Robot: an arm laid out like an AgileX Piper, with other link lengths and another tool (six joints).
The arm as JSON. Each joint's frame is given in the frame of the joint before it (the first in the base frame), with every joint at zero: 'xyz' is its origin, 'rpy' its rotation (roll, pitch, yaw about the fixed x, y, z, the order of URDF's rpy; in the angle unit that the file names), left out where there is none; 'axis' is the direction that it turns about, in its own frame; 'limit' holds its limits. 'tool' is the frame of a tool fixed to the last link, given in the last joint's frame.
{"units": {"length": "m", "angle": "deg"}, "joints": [
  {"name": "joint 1", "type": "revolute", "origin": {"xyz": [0.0, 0.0, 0.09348]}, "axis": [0.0, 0.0, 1.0], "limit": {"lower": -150.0, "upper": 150.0}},
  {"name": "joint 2", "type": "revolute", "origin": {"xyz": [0.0, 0.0, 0.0], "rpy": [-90.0, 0.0, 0.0]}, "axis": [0.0, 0.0, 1.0], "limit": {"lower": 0.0, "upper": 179.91}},
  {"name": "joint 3", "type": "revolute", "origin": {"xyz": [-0.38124, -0.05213, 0.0]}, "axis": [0.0, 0.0, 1.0], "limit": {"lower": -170.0, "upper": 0.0}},
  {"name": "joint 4", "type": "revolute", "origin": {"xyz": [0.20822, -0.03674, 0.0], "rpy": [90.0, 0.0, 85.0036]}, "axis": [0.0, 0.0, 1.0], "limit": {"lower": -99.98, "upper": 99.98}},
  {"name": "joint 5", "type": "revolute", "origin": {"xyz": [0.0, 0.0, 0.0], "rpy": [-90.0, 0.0, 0.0]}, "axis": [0.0, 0.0, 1.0], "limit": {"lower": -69.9, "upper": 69.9}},
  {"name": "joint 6", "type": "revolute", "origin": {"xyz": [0.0, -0.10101, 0.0], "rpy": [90.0, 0.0, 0.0]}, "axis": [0.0, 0.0, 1.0], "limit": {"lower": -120.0, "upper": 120.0}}
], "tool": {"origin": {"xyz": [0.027, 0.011, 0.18], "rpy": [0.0, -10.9, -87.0]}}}
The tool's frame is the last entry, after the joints.
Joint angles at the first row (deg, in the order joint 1, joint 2, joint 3, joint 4, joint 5, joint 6):
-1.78 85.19 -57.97 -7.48 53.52 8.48
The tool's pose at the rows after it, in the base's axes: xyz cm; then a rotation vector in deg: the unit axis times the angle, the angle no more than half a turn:
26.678, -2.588, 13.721, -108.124, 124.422, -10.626
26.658, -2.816, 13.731, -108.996, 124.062, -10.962
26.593, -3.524, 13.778, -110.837, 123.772, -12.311
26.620, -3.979, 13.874, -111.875, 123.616, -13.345
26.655, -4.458, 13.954, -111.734, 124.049, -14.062
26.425, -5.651, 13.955, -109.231, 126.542, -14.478
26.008, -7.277, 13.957, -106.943, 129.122, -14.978
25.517, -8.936, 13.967, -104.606, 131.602, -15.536
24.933, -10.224, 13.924, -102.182, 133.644, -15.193
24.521, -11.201, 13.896, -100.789, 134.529, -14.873
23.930, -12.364, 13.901, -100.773, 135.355, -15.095
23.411, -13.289, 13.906, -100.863, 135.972, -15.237
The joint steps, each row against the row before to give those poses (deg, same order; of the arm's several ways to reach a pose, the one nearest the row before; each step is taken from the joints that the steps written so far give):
0.00 0.00 -0.09 -0.23 0.00 0.03
-0.12 0.00 0.00 -0.35 0.00 -0.58
-0.11 0.00 0.00 -1.51 0.10 -0.45
0.00 0.00 -0.13 -1.06 0.11 -0.08
-0.54 0.00 -0.12 -0.54 -0.01 0.00
-2.56 0.00 0.00 0.00 0.01 -0.15
-3.45 0.00 0.00 0.00 -0.01 -1.12
-3.58 0.00 0.00 0.03 -0.10 -1.29
-3.59 0.00 0.00 0.91 0.00 -1.91
-2.99 0.00 0.00 1.07 -0.22 -2.39
-2.54 0.00 0.00 0.00 0.00 -2.23
-2.06 0.00 0.00 0.00 0.00 -1.88

